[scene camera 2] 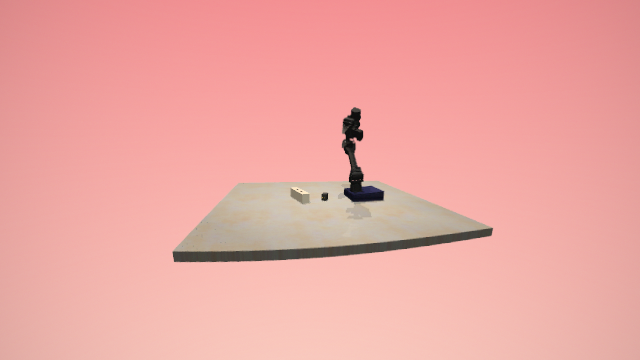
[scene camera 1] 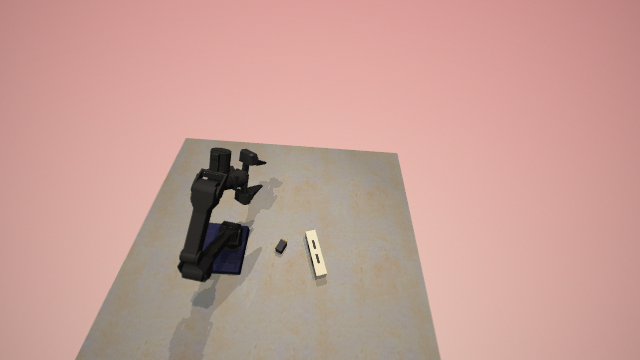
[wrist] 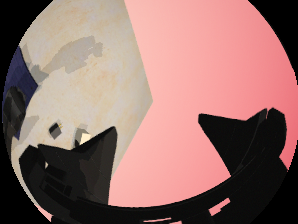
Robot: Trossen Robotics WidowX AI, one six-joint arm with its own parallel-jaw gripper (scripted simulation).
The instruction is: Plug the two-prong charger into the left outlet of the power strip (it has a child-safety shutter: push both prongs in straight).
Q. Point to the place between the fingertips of my gripper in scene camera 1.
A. At 263, 174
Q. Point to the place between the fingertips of my gripper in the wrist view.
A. At 159, 124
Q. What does my gripper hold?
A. Nothing.
